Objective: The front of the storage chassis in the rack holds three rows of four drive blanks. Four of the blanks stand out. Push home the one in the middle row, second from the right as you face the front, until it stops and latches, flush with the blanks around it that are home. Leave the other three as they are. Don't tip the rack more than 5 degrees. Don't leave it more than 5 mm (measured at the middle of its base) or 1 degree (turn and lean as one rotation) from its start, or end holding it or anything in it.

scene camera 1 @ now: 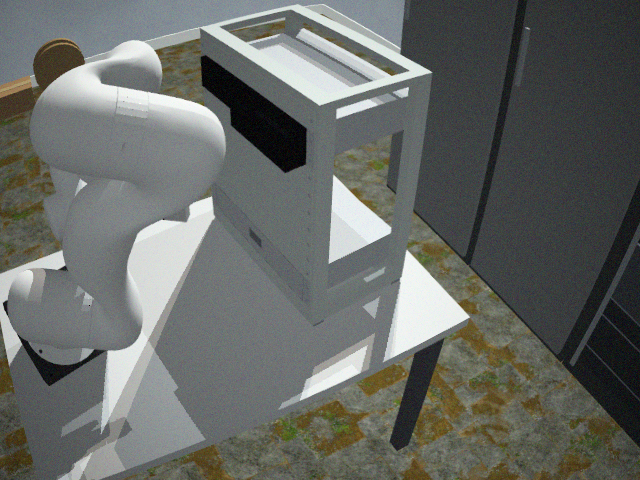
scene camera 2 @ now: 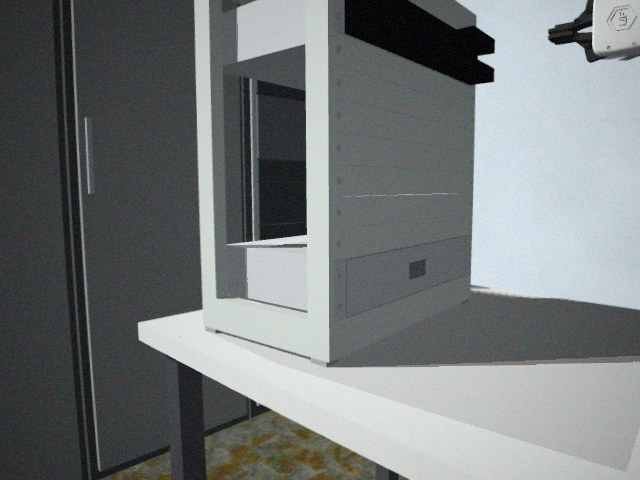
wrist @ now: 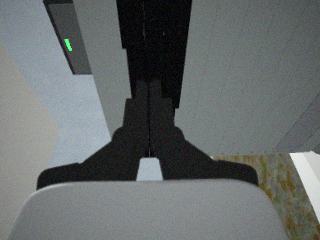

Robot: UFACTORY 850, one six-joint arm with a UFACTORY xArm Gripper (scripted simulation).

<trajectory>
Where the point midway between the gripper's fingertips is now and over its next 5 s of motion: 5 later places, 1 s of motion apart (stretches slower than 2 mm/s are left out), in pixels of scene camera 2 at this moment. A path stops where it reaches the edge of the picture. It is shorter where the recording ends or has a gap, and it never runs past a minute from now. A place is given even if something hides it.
My gripper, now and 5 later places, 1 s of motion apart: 549,36; 494,33; 461,39; 450,42; 446,42; 444,42
</trajectory>
